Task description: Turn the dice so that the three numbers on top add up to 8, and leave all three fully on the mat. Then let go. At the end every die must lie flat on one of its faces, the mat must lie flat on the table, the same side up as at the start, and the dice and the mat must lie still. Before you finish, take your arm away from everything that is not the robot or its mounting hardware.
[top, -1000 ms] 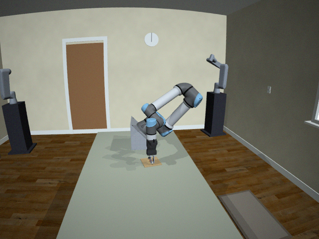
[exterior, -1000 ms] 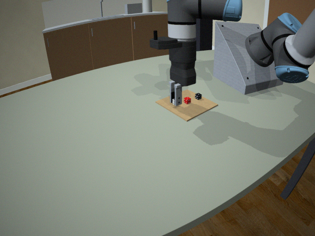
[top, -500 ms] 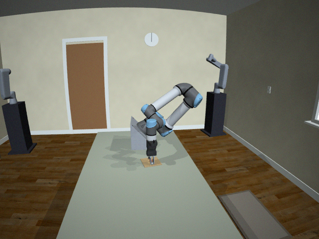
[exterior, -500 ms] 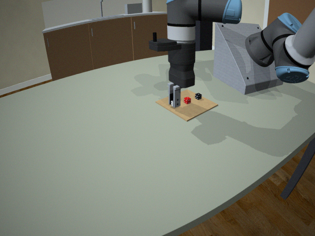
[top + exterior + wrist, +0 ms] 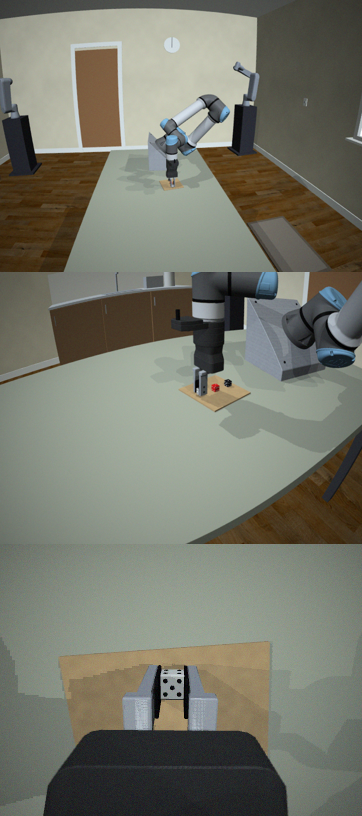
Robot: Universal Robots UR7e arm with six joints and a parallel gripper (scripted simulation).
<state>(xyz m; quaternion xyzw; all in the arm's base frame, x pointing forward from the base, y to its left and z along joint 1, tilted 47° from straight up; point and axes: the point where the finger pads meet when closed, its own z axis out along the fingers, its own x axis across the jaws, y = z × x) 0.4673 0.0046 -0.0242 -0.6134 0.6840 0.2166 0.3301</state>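
Right now the white die is 1 cm below my hand. Also, from my hand: tan mat: 5 cm behind, 3 cm below; then red die: 5 cm behind, 2 cm below.
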